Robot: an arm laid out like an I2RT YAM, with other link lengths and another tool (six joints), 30 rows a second.
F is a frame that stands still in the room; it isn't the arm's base.
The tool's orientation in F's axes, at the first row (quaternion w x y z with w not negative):
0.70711 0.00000 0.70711 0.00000
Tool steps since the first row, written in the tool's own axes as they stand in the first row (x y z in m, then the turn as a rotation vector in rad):
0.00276 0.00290 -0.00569 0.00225 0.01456 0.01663
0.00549 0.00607 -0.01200 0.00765 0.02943 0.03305
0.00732 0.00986 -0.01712 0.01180 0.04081 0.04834
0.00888 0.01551 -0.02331 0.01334 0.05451 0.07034
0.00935 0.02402 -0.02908 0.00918 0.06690 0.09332
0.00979 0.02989 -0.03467 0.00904 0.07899 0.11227
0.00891 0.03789 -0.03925 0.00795 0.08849 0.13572
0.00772 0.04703 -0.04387 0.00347 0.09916 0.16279
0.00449 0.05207 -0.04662 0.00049 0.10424 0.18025
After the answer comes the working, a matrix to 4 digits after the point.
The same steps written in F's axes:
-0.00569 0.00290 -0.00276 0.01663 0.01456 -0.00225
-0.01200 0.00607 -0.00549 0.03305 0.02943 -0.00765
-0.01712 0.00986 -0.00732 0.04834 0.04081 -0.01180
-0.02331 0.01551 -0.00888 0.07034 0.05451 -0.01334
-0.02908 0.02402 -0.00935 0.09332 0.06690 -0.00918
-0.03467 0.02989 -0.00979 0.11227 0.07899 -0.00904
-0.03925 0.03789 -0.00891 0.13572 0.08849 -0.00795
-0.04387 0.04703 -0.00772 0.16279 0.09916 -0.00347
-0.04662 0.05207 -0.00449 0.18025 0.10424 -0.00049

The tool's axes in the first row as the columns of a matrix, in F's axes (rounded; the answer above uses it unrounded):
0.0000 0.0000 1.0000
0.0000 1.0000 0.0000
-1.0000 0.0000 0.0000

